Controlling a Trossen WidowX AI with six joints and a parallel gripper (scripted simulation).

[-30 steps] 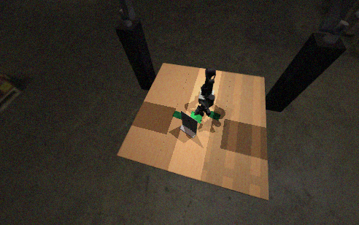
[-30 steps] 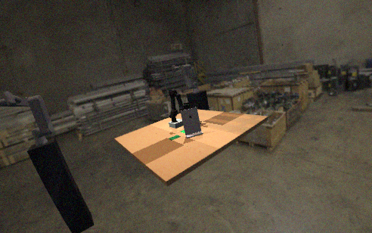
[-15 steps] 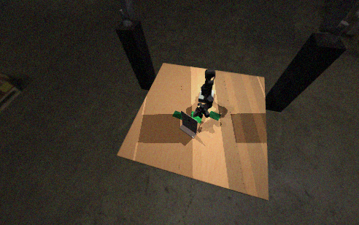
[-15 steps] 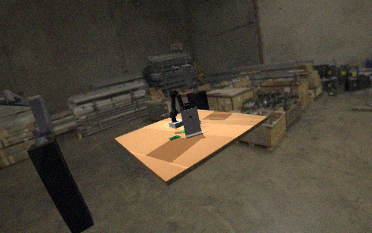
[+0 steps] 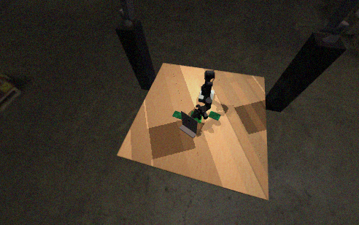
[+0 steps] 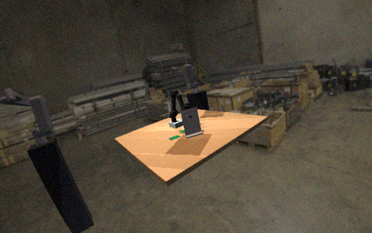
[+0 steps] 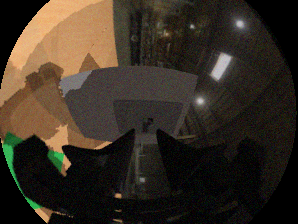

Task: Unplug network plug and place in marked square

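The network plug lies 20 mm ahead of my gripper tip and 10 mm to the right of it. Also, from my gripper tip: grey upright panel: 40 mm ahead, 20 mm to the right, 70 mm below; then green marked square: 120 mm behind, 20 mm to the left, 190 mm below.
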